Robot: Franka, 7 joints.
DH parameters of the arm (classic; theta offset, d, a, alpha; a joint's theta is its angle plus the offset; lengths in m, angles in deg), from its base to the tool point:
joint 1: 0 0.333 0 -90
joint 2: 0 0 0 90
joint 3: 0 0.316 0.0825 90
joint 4: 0 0 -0.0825 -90
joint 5: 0 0.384 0 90
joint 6: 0 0 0.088 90
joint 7: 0 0.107 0 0
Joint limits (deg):
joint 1: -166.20..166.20
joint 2: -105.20..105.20
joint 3: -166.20..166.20
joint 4: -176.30..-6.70
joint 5: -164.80..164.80
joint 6: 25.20..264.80
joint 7: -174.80..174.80
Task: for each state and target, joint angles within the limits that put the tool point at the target. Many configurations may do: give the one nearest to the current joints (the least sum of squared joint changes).
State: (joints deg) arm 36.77 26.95 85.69 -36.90 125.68 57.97 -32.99
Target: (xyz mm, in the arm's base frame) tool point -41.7 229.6 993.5
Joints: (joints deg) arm 39.71 19.09 87.49 -41.17 116.39 30.49 -32.99
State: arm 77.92 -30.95 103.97 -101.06 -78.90 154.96 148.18
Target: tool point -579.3 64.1 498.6
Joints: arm 81.19 -29.64 81.42 -117.15 -80.37 152.28 148.18
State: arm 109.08 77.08 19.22 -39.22 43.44 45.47 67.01
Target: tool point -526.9 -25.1 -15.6
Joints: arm 146.88 95.41 33.15 -64.16 41.23 45.19 67.01
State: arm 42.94 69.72 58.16 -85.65 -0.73 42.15 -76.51
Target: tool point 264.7 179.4 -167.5
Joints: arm 18.75 94.94 14.22 -77.61 -14.15 54.74 -76.51
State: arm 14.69 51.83 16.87 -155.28 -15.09 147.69 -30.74
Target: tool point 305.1 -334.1 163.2
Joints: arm -20.00 18.56 -26.23 -141.84 -13.64 147.32 -30.74
